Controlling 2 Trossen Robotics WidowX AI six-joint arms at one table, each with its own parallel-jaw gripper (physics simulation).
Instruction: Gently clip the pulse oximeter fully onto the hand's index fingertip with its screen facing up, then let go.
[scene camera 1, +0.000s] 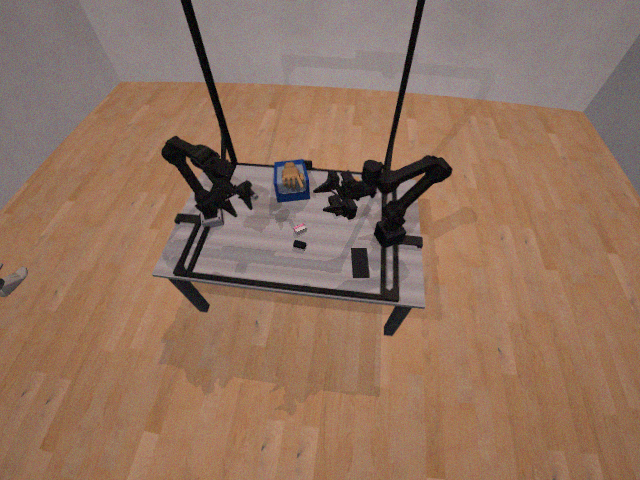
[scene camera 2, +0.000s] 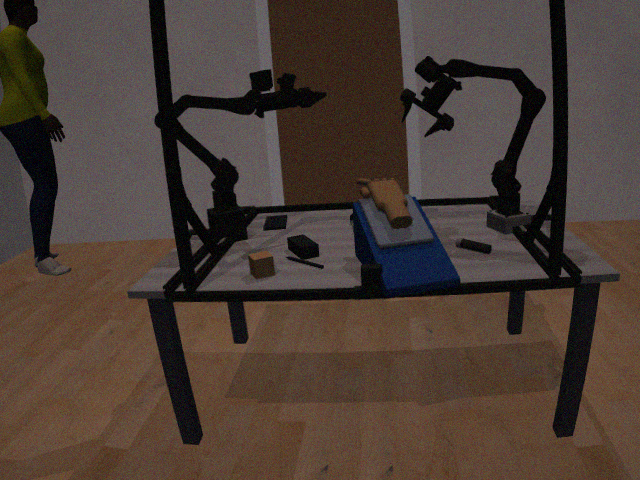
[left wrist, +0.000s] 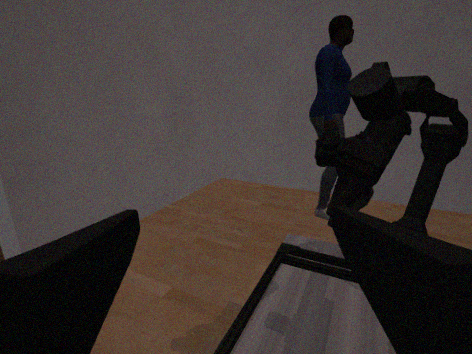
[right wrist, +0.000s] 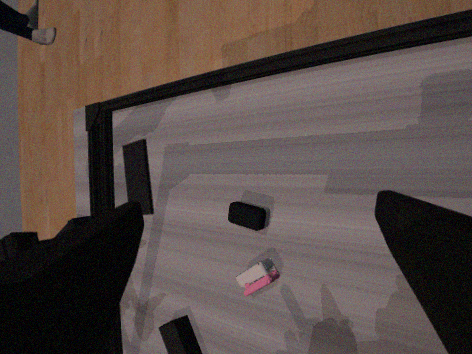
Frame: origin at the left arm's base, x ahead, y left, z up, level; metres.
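Seen in the pictures: left gripper, fingertip midpoint: (scene camera 1: 318, 200) (scene camera 2: 320, 94) (left wrist: 237, 218); right gripper, fingertip midpoint: (scene camera 1: 244, 213) (scene camera 2: 413, 129) (left wrist: 329, 221) (right wrist: 259, 208); left arm's base, origin of the base link: (scene camera 1: 391, 227) (scene camera 2: 225, 209); right arm's base, origin of the base link: (scene camera 1: 210, 213) (scene camera 2: 508, 212).
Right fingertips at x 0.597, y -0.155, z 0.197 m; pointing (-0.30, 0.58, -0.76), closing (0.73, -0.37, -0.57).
Pixels of each thing's middle, then the offset from my right fingertips to it.
- pink clip, body centre: (right wrist: 257, 277) (scene camera 1: 300, 229) 0.044 m right, 0.225 m back, 0.276 m down
- small black block, body centre: (right wrist: 248, 215) (scene camera 1: 299, 245) 0.042 m left, 0.193 m back, 0.276 m down
- dark flat slab, body centre: (right wrist: 137, 178) (scene camera 2: 275, 222) (scene camera 1: 360, 262) 0.223 m left, 0.416 m back, 0.288 m down
- black box, body centre: (right wrist: 183, 350) (scene camera 2: 302, 246) (scene camera 1: 336, 205) 0.117 m right, 0.449 m back, 0.275 m down
- pen, body centre: (scene camera 2: 303, 261) 0.197 m right, 0.480 m back, 0.287 m down
- wooden cube, body centre: (scene camera 2: 261, 264) 0.212 m right, 0.595 m back, 0.267 m down
- dark cylinder, body centre: (scene camera 2: 473, 245) 0.374 m right, 0.062 m back, 0.279 m down
The pulse oximeter, a small white and pink clip (scene camera 1: 299, 228) (right wrist: 258, 276) with a dark end, lies on the table apart from the hand. It does not show in scene camera 2. The tan hand (scene camera 1: 292, 176) (scene camera 2: 388, 198) rests on a grey pad on a blue wedge (scene camera 1: 292, 196) (scene camera 2: 418, 268); its fingertips are bare in scene camera 1. My left gripper (scene camera 1: 320, 200) (scene camera 2: 324, 95) (left wrist: 237, 218) is open and empty, raised beside the hand. My right gripper (scene camera 1: 243, 211) (scene camera 2: 414, 128) (right wrist: 259, 208) is open and empty, high above the table, pointing down.
A small black block (scene camera 1: 299, 244) (right wrist: 247, 215) lies near the oximeter. A dark flat slab (scene camera 1: 359, 262) (scene camera 2: 275, 222) (right wrist: 138, 176), a black box (scene camera 2: 302, 246) (right wrist: 180, 335), a pen (scene camera 2: 305, 261), a wooden cube (scene camera 2: 261, 264) and a dark cylinder (scene camera 2: 474, 245) also lie on the table.
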